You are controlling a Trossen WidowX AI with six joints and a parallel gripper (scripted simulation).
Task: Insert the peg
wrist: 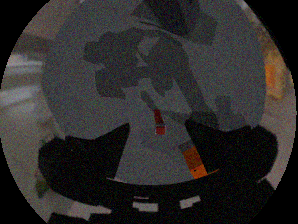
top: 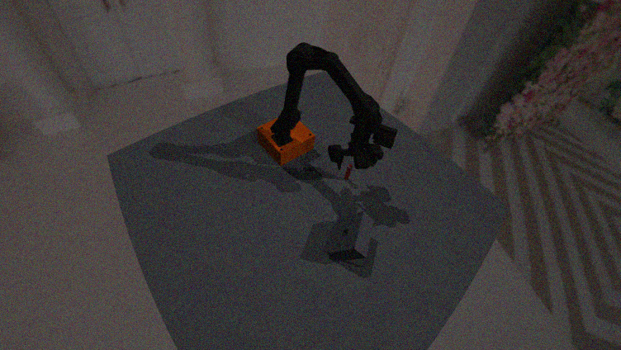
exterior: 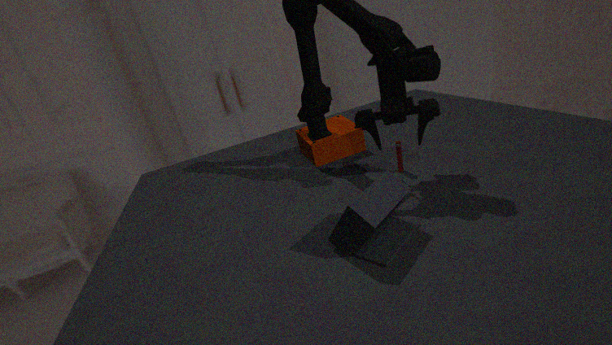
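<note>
My gripper tip is now 10 mm above the red peg. Also, from my gripper tip: sloped panel (200 mm ahead, 170 mm to the right, 20 mm below).
</note>
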